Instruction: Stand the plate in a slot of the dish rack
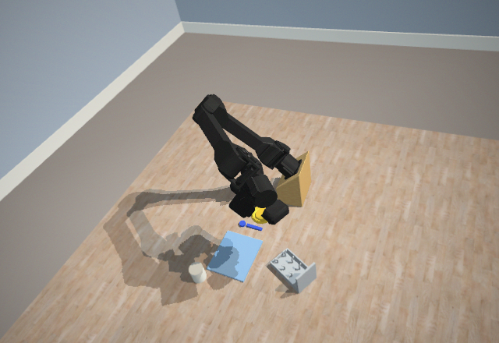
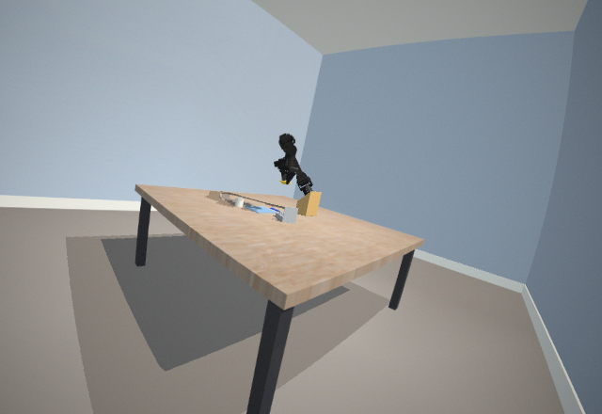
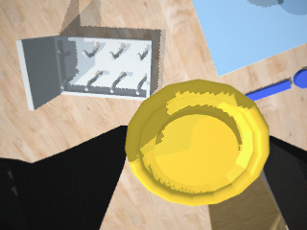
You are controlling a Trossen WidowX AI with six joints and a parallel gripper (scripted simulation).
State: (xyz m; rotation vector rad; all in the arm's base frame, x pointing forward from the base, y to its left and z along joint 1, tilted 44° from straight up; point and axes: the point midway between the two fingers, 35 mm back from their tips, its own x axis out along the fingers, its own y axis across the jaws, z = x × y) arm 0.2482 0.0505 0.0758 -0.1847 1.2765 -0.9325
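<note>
The grey dish rack is 50 mm ahead of my gripper tip, 90 mm to the left of it and 160 mm below it. Also, from my gripper tip: blue spoon 70 mm behind, 100 mm to the right, 180 mm below; then light blue mat 50 mm ahead, 100 mm to the right, 180 mm below; then yellow plate 10 mm above.
</note>
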